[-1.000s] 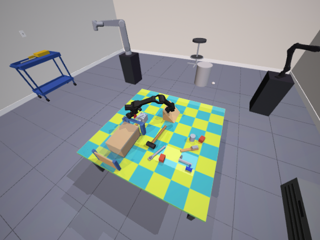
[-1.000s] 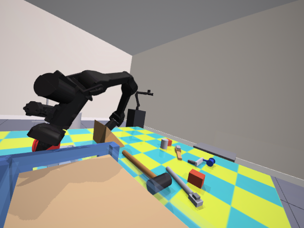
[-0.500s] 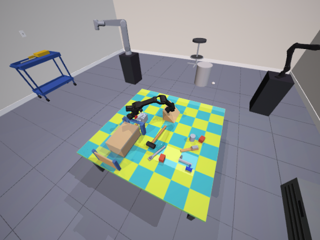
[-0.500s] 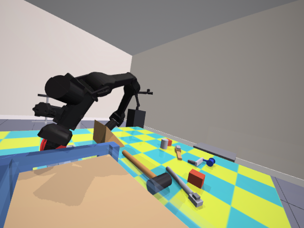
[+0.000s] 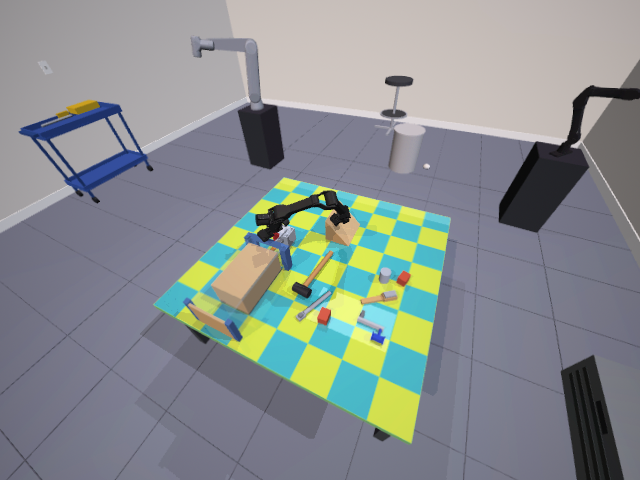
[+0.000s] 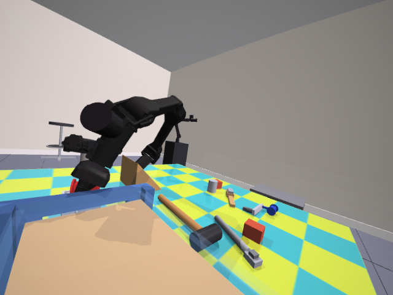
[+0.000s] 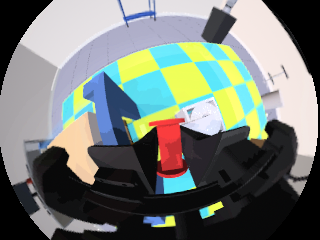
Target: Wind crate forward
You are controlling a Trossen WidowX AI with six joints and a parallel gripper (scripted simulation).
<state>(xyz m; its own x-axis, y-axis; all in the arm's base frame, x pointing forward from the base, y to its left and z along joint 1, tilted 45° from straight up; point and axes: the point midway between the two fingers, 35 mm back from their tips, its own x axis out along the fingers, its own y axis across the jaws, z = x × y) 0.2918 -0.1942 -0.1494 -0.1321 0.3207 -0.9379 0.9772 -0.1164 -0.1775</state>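
Right now my gripper tip is 11 cm past the grey winch, 1 cm to the right of it and 10 cm above it. The rest, counted from my gripper tip: brush (3 cm ahead, 66 cm to the left, 11 cm below); winch handle (3 cm behind, 2 cm to the left, 3 cm below); red grip (2 cm to the left, 1 cm above).
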